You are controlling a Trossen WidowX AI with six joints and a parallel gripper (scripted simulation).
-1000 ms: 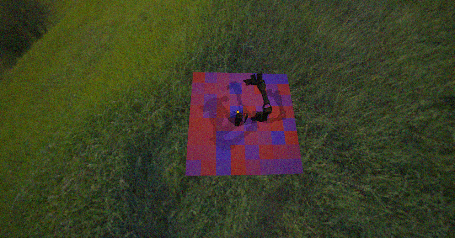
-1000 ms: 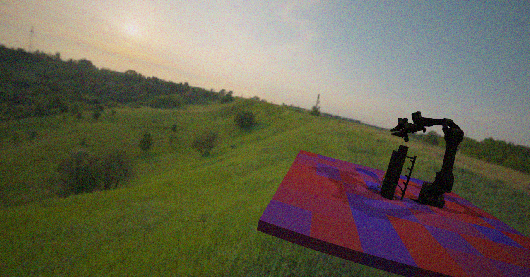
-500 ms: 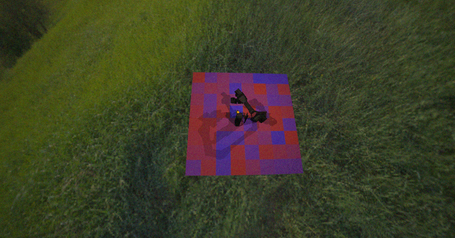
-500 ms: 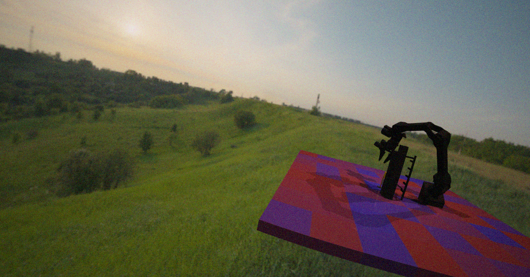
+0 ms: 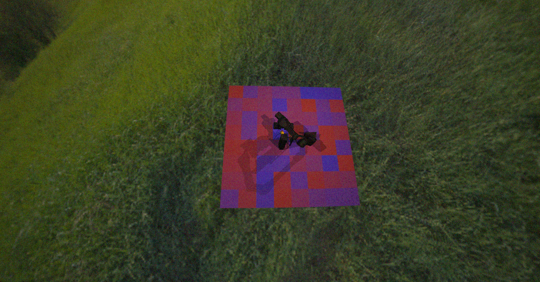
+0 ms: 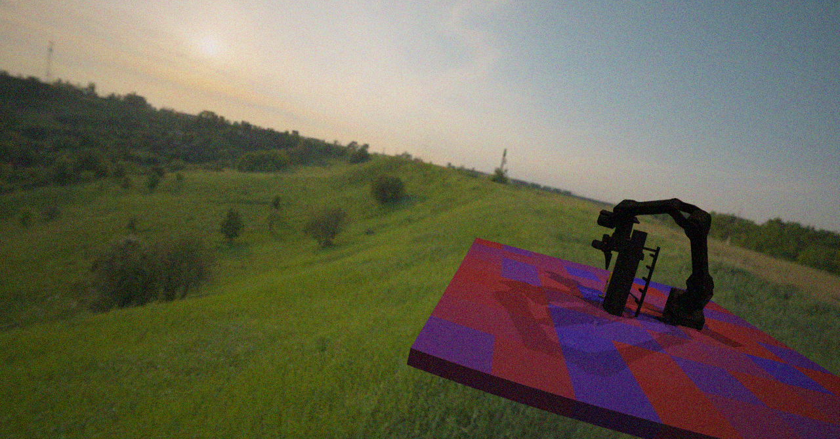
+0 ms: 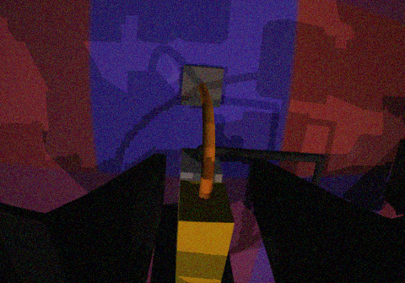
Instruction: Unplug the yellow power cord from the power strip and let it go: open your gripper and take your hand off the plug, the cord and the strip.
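My gripper tip is 7 cm to the right of the yellow plug, 1 cm past it and 1 cm above it.
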